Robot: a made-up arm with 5 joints.
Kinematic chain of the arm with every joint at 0, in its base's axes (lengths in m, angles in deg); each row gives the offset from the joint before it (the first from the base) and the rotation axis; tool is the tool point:
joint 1: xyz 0 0 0.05 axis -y
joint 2: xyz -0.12 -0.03 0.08 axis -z
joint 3: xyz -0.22 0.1 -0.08 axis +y
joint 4: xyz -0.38 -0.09 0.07 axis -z
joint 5: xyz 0 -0.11 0.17 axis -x
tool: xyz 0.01 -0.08 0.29
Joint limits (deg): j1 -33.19..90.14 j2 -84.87..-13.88 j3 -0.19..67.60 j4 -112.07..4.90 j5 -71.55..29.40
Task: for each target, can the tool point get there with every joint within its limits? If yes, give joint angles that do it. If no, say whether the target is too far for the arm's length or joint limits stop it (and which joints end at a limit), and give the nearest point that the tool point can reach.
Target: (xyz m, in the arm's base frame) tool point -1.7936 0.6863 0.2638
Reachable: no: too far | nearest point -0.8524 -0.1276 0.1516 | short by 1.249 m
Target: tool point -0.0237 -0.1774 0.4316
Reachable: yes | joints 26.17 -75.31 43.98 -36.59 -52.16
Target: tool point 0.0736 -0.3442 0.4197
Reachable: yes | joints 12.87 -78.51 22.75 -30.94 -62.22
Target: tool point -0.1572 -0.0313 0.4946
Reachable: yes | joints 21.87 -57.88 52.72 -52.21 -6.73
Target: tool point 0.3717 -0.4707 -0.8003
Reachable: no: joint limits stop it (at a limit: joint 1, joint 2, joint 3, joint 4, joint 5) | nearest point -0.2530 -0.5682 -0.5824 | short by 0.669 m
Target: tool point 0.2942 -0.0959 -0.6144
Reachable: no: joint limits stop it (at a limit: joint 1, joint 2, joint 3, joint 4, joint 5) | nearest point -0.1000 0.0007 -0.2417 | short by 0.551 m
